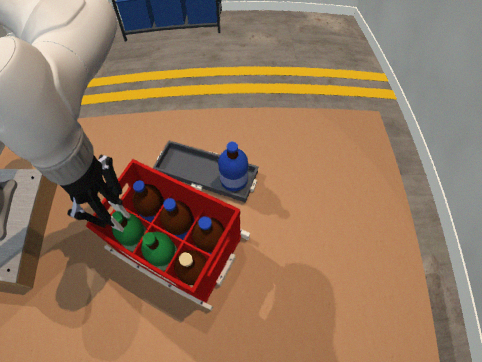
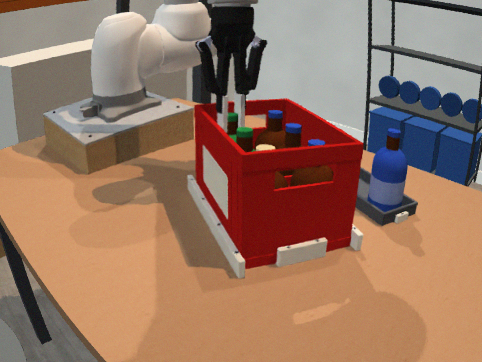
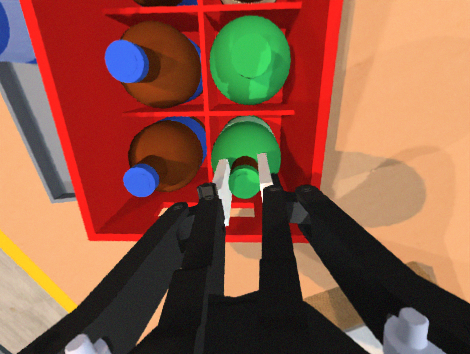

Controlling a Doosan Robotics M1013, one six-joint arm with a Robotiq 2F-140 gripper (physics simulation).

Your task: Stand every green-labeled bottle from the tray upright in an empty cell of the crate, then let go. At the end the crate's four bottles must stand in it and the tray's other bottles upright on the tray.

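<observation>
The gripper is shut on the neck of a green bottle, just below its green cap. This bottle is inside the corner cell of the red crate closest to the arm's base and looks about upright; its bottom is hidden. A second green bottle stands in the neighbouring cell. A blue bottle with a blue cap stands upright at one end of the dark grey tray.
Three brown bottles with blue caps fill the crate row on the tray side. A cream-capped brown bottle stands in the row with the green ones. The crate's high walls and thin dividers surround the fingertips. White guide blocks edge the crate.
</observation>
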